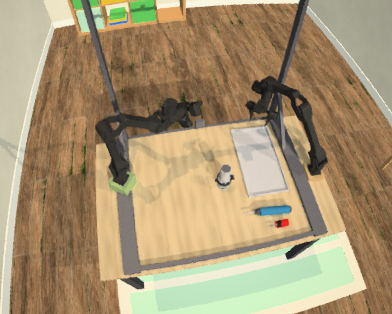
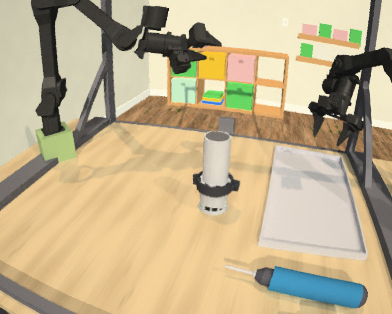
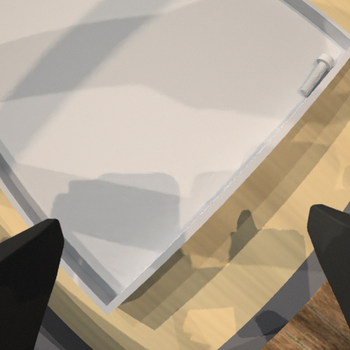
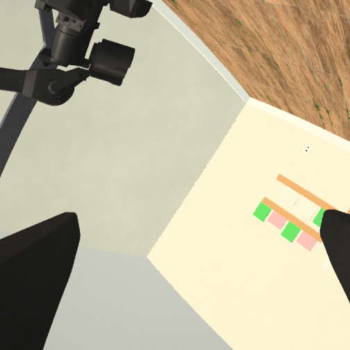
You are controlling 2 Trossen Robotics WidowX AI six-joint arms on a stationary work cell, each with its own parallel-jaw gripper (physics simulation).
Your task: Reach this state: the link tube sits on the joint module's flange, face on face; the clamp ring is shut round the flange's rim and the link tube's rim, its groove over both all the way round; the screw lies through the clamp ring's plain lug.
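Frame: origin at the left arm's base, x ahead, y left, z up, level; millimetres.
Seen in the pictures: left gripper, between the fingertips: (image 1: 257, 123) (image 2: 325, 141); right gripper, between the fingertips: (image 1: 195, 102) (image 2: 213, 51); left arm's base, origin of its link: (image 1: 314, 169); right arm's base, origin of its link: (image 1: 120, 178) (image 2: 52, 130).
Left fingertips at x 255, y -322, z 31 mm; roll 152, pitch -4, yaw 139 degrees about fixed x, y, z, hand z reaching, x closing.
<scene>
Offsets run from my left fingertips to a thing's top centre. "spot": to the spot under its first point.
The white link tube {252 mm ahead, 327 mm left, 102 mm up} (image 1: 225, 170) (image 2: 216, 157) stands upright on the joint module {252 mm ahead, 327 mm left, 6 mm up} (image 2: 213, 204). The black clamp ring {spot: 240 mm ahead, 361 mm left, 9 mm up} (image 2: 216, 189) goes round the stack where they meet, a lug on each side; whether its groove covers both rims is too small to tell. The pale screw (image 3: 316, 76) lies inside the tray along its wall, head toward a corner, apart from the fingers. My left gripper (image 1: 260, 120) (image 2: 328, 139) (image 3: 186, 226) is open and empty above the tray's far end. My right gripper (image 2: 212, 51) (image 4: 205, 225) is open and empty, high beyond the table's far edge.
The grey tray {36 mm ahead, 206 mm left, 42 mm down} (image 1: 268, 193) (image 2: 312, 250) lies to the right of the stack. A blue screwdriver {spot: 34 mm ahead, 519 mm left, 19 mm down} (image 1: 274, 210) (image 2: 317, 286) and a small red driver {23 mm ahead, 585 mm left, 24 mm down} (image 1: 282, 223) lie in front of the tray. Dark frame rails edge the table, with uprights at both sides.
</scene>
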